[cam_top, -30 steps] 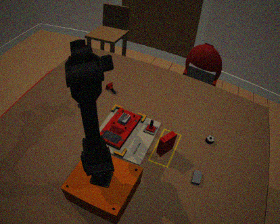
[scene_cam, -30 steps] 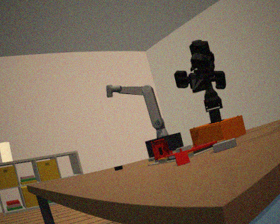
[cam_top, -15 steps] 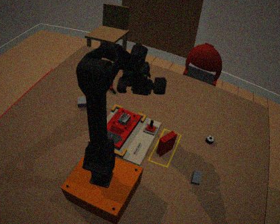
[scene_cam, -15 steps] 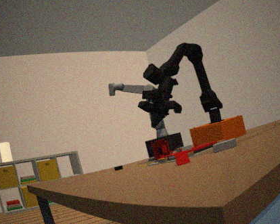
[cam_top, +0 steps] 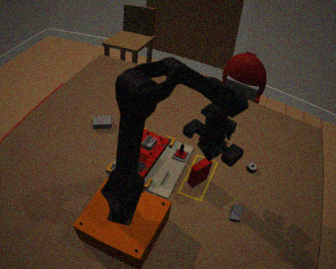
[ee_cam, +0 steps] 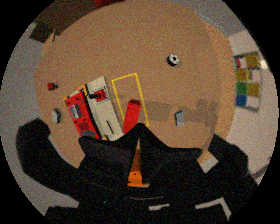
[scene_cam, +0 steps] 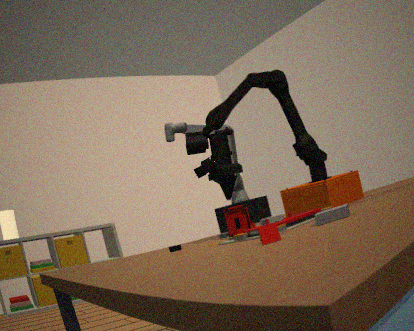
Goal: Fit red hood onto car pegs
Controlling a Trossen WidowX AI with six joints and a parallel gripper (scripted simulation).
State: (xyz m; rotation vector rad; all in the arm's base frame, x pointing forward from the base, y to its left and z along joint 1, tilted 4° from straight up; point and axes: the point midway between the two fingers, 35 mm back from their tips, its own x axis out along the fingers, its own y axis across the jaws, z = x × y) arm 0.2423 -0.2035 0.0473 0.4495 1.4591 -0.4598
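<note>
Now: gripper tip 70 mm above the red hood and 20 mm to the right of it. Round my gripper tip: grey engine block: 220 mm to the left, 100 mm below, 100 mm ahead; small black-and-white ring: 180 mm to the right, 110 mm below, 110 mm ahead.
</note>
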